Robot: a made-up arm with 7 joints. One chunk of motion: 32 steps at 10 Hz.
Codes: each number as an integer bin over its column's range. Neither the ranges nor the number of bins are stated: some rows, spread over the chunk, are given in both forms.
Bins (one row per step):
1: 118 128 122 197 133 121 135
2: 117 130 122 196 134 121 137
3: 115 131 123 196 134 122 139
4: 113 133 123 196 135 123 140
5: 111 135 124 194 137 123 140
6: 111 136 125 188 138 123 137
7: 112 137 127 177 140 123 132
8: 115 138 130 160 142 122 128
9: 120 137 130 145 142 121 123
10: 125 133 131 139 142 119 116
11: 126 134 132 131 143 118 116
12: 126 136 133 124 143 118 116
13: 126 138 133 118 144 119 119
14: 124 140 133 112 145 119 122
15: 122 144 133 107 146 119 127
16: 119 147 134 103 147 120 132
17: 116 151 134 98 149 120 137
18: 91 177 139 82 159 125 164
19: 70 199 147 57 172 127 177
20: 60 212 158 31 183 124 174
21: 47 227 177 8 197 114 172
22: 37 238 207 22 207 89 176
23: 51 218 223 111 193 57 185
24: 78 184 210 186 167 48 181
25: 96 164 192 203 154 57 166
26: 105 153 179 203 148 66 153
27: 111 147 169 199 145 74 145
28: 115 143 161 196 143 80 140
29: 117 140 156 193 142 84 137
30: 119 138 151 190 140 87 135
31: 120 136 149 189 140 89 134
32: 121 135 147 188 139 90 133
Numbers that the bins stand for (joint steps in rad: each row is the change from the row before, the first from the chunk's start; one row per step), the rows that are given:
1: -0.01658 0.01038 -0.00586 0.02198 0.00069 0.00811 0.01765
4: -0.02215 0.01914 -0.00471 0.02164 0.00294 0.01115 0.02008
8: -0.01992 0.02791 0.00339 0.00922 0.01082 0.00963 0.01424
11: -0.00767 0.02089 0.00571 -0.00079 0.01195 0.00355 0.00841
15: -0.01213 0.03842 0.00686 -0.00907 0.01532 0.00507 0.01376
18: -0.04665 0.09627 0.01380 -0.01770 0.02995 0.01420 0.03175
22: -0.10679 0.20320 0.09247 -0.03841 0.08398 -0.04058 0.03758
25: -0.04108 0.07348 0.07512 0.02405 0.02433 -0.08927 0.03272
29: -0.01769 0.03141 0.03347 0.02060 0.01082 -0.04819 0.01862
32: -0.01324 0.02265 0.02306 0.01888 0.00744 -0.03906 0.01667
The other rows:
2: -0.01769 0.01388 -0.00586 0.02164 0.00182 0.00811 0.01862
3: -0.01992 0.01564 -0.00471 0.02164 0.00182 0.00963 0.01959
5: -0.02438 0.02265 -0.00355 0.02095 0.00519 0.01115 0.02008
6: -0.02438 0.02440 -0.00239 0.01888 0.00632 0.01115 0.01862
7: -0.02326 0.02615 -0.00008 0.01508 0.00857 0.01115 0.01619
9: -0.01435 0.02615 0.00339 0.00404 0.01082 0.00811 0.01181
10: -0.00878 0.01914 0.00455 0.00197 0.01082 0.00507 0.00841
12: -0.00767 0.02440 0.00686 -0.00321 0.01195 0.00355 0.00841
13: -0.00767 0.02791 0.00686 -0.00528 0.01307 0.00507 0.00987
14: -0.00990 0.03141 0.00686 -0.00735 0.01420 0.00507 0.01133
16: -0.01547 0.04368 0.00802 -0.01045 0.01645 0.00659 0.01619
17: -0.01881 0.05069 0.00802 -0.01218 0.01870 0.00659 0.01862
19: -0.07004 0.13484 0.02306 -0.02633 0.04458 0.01724 0.03807
20: -0.08118 0.15762 0.03578 -0.03530 0.05696 0.01267 0.03661
21: -0.09565 0.18392 0.05776 -0.04324 0.07272 -0.00254 0.03564
23: -0.09120 0.16814 0.11098 -0.00769 0.06822 -0.08927 0.04196
24: -0.06113 0.10854 0.09594 0.01819 0.03896 -0.10296 0.04002
26: -0.03106 0.05420 0.06008 0.02405 0.01757 -0.07558 0.02640
27: -0.02438 0.04368 0.04851 0.02267 0.01420 -0.06340 0.02251
28: -0.01992 0.03667 0.03925 0.02164 0.01195 -0.05427 0.02008
30: -0.01547 0.02791 0.02769 0.01957 0.00857 -0.04362 0.01765
31: -0.01435 0.02440 0.02537 0.01922 0.00857 -0.04058 0.01716

